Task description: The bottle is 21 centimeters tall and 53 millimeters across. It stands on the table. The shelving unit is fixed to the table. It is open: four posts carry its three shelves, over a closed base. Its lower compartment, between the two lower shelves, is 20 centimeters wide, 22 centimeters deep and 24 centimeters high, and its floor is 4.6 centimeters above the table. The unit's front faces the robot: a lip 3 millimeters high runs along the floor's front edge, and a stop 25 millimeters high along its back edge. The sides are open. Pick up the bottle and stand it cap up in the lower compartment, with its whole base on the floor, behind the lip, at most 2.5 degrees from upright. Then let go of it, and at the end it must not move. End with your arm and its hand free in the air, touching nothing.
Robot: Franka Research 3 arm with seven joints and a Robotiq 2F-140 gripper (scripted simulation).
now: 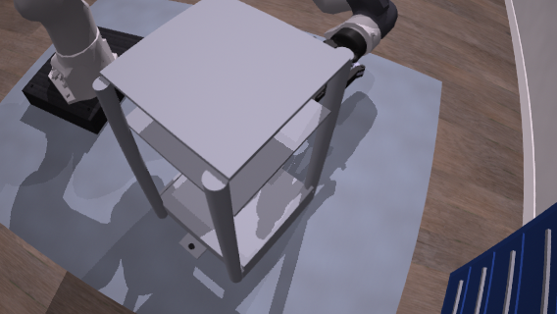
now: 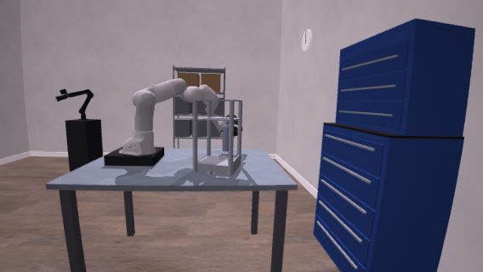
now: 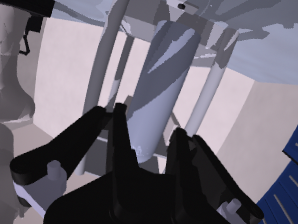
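Right now the shelving unit is 19 cm to the right of my hand, 2 cm behind it and 2 cm above it.
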